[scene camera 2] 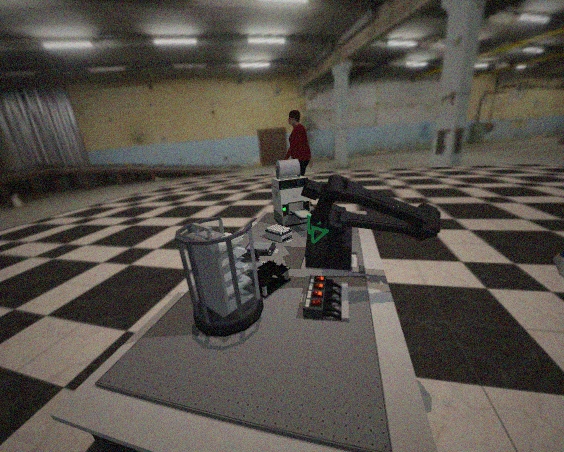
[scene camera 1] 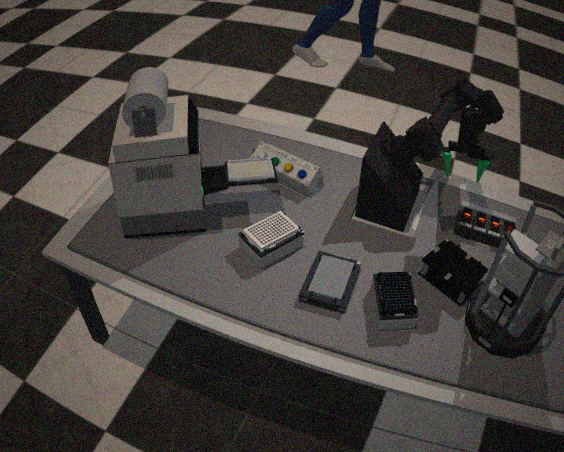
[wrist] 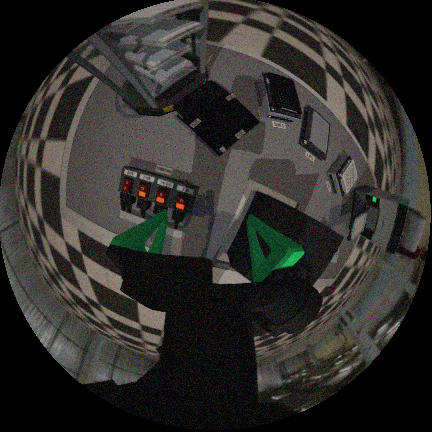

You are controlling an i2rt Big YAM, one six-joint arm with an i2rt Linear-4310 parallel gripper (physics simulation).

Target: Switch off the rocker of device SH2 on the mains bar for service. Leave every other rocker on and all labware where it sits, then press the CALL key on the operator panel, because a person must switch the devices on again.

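Places are measured from the arm's base along level axes (x ahead, y left, z up), in metres.
Pixels of known places: gripper, fingertip midpoint: (scene camera 2: 311, 238) (scene camera 1: 462, 179) (wrist: 207, 215); arm's base, origin of the base link: (scene camera 2: 336, 230) (scene camera 1: 394, 153).
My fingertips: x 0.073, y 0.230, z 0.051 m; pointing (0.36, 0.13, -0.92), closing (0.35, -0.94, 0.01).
For each thing: its middle in the pictures, then the offset to it from my fingertips. "spot": a spot on its surface instead.
- mains bar, body centre: (wrist: 151, 203) (scene camera 1: 487, 221) (scene camera 2: 327, 294) dx -0.082, dy +0.117, dz -0.175 m
- leftmost rocker, body centre: (wrist: 126, 184) dx -0.056, dy +0.194, dz -0.155 m
- operator panel, surface spot: (scene camera 1: 311, 185) spot: dx +0.064, dy -0.434, dz -0.163 m
- green key, surface spot: (scene camera 1: 275, 161) spot: dx +0.047, dy -0.565, dz -0.133 m
- yellow key, surface spot: (scene camera 1: 288, 167) spot: dx +0.055, dy -0.516, dz -0.133 m
- blue key, surface spot: (scene camera 1: 302, 174) spot: dx +0.064, dy -0.465, dz -0.133 m
- barred carousel, surface spot: (scene camera 2: 224, 329) spot: dx +0.204, dy +0.373, dz -0.172 m
- black multi-slot block, body centre: (wrist: 215, 114) (scene camera 1: 454, 269) (scene camera 2: 267, 276) dx +0.183, dy +0.062, dz -0.163 m
- dark plate device, body centre: (scene camera 1: 396, 292) (wrist: 284, 91) (scene camera 2: 244, 255) dx +0.354, dy -0.061, dz -0.139 m
- grey-topped tray, body centre: (scene camera 1: 331, 277) (wrist: 319, 131) (scene camera 2: 259, 246) dx +0.356, dy -0.237, dz -0.171 m
- white well plate, body centre: (scene camera 1: 271, 230) (wrist: 348, 175) (scene camera 2: 278, 228) dx +0.310, dy -0.436, dz -0.139 m
- tall instrument, body centre: (scene camera 1: 156, 148) (wrist: 389, 218) (scene camera 2: 289, 191) dx +0.331, dy -0.788, dz +0.027 m
The mains bar (scene camera 1: 487, 235) (scene camera 2: 327, 295) (wrist: 151, 192) has several rockers. In the wrist view the leftmost rocker (wrist: 127, 185) is dark red and unlit, and the three others glow orange. The labels are too blurred to read. My gripper (scene camera 1: 463, 177) (wrist: 207, 215) is open and empty, pointing down above the table's rear edge, between the mains bar and the arm's base. The operator panel (scene camera 1: 311, 185) lies beyond the arm's base, with a green key (scene camera 1: 275, 161), a yellow key (scene camera 1: 288, 167) and a blue key (scene camera 1: 302, 174); which is CALL cannot be read.
A barred carousel (scene camera 2: 224, 329) stands near a black multi-slot block (scene camera 1: 452, 272) (wrist: 217, 117). A dark plate device (scene camera 1: 396, 295), a grey-topped tray (scene camera 1: 331, 277) and a white well plate (scene camera 1: 272, 232) sit along the table. A tall instrument (scene camera 1: 155, 190) holds a plate (scene camera 1: 251, 171) by the panel. A person stands behind.
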